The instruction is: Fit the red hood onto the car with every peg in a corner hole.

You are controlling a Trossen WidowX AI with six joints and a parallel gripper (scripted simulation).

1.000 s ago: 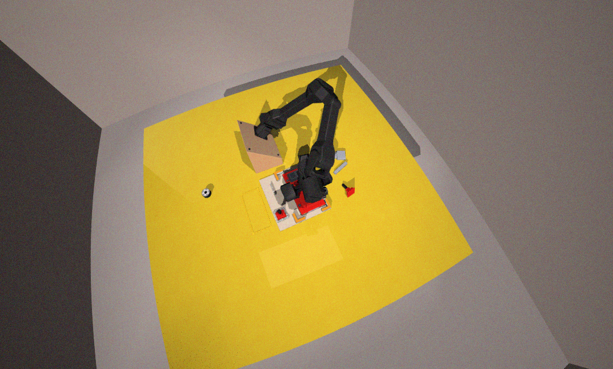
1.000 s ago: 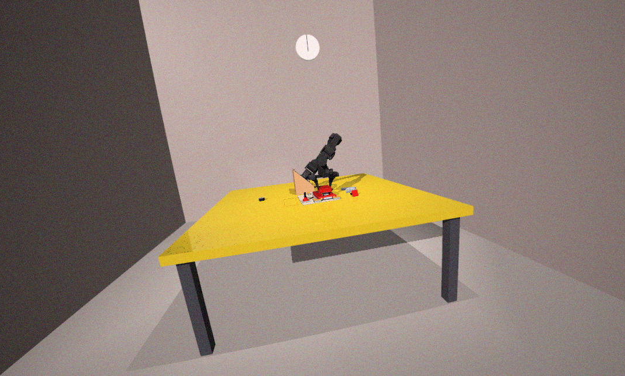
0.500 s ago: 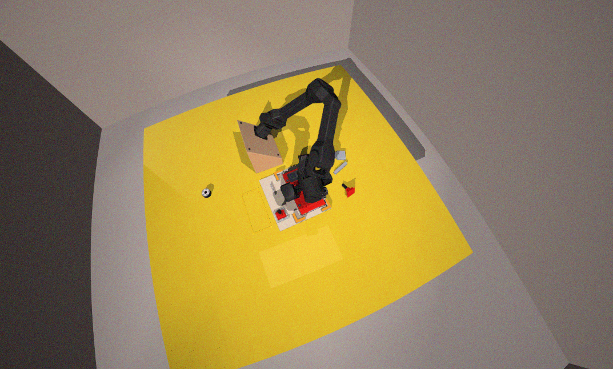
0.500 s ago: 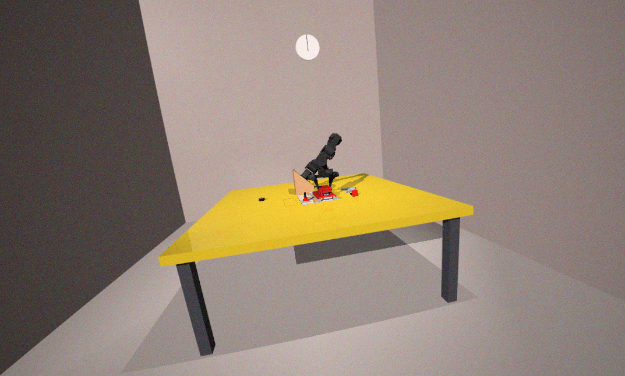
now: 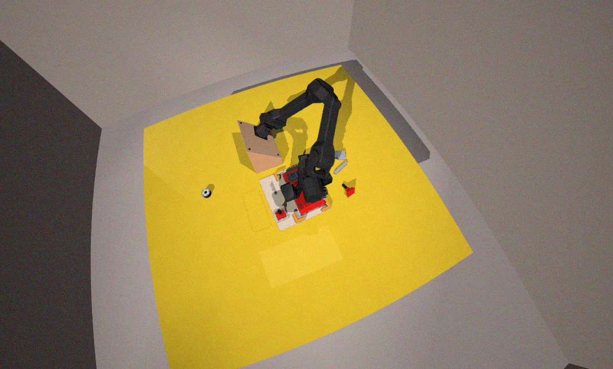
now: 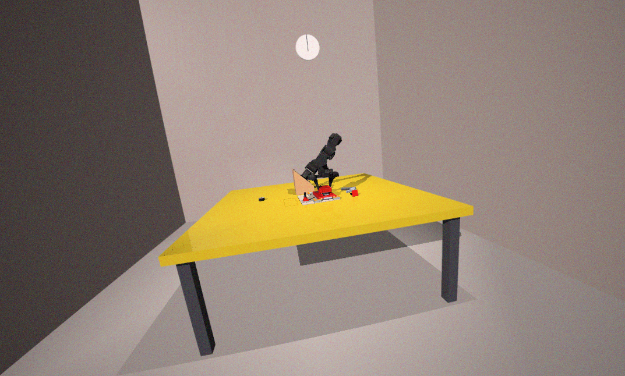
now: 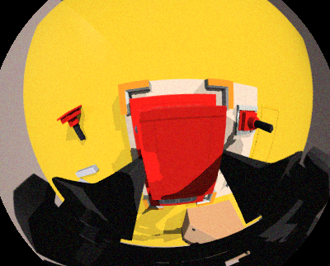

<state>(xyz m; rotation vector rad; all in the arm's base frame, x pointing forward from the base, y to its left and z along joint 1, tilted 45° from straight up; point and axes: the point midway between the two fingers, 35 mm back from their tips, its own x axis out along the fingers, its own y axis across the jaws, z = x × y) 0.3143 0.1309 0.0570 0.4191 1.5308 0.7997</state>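
Right now my gripper tip is 1 cm below the red hood. Also, from my gripper tip: grey engine block: 1 cm to the left, 3 cm below; then silver-black wheel: 13 cm behind, 43 cm to the right, 5 cm below; then pale jig plate: 3 cm behind, 4 cm to the right, 5 cm below.
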